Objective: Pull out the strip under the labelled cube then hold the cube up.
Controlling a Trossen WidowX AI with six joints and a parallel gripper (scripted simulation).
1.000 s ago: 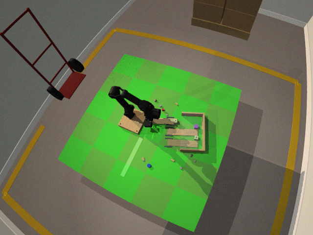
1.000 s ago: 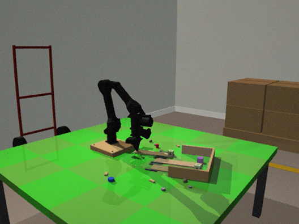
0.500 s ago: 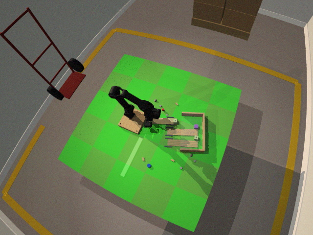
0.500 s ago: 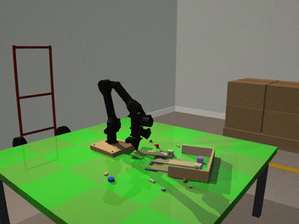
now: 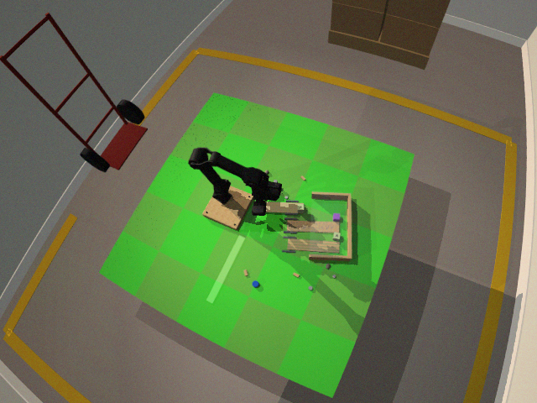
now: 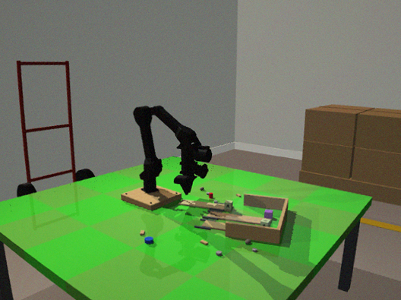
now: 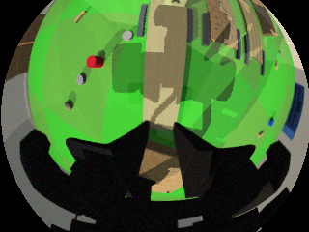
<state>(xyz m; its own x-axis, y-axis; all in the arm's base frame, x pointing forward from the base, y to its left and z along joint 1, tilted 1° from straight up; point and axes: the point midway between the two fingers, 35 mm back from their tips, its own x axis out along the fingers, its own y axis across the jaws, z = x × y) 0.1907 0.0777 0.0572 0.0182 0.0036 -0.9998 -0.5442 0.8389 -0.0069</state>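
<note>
Now: the pale wooden strip 70 mm ahead of my gripper tip, 40 mm to the left of it and 40 mm below it. From my gripper tip the other things lie so: blue disc: 330 mm to the right, 200 mm ahead, 40 mm below; red piece: 130 mm to the left, 30 mm below, 10 mm ahead.
</note>
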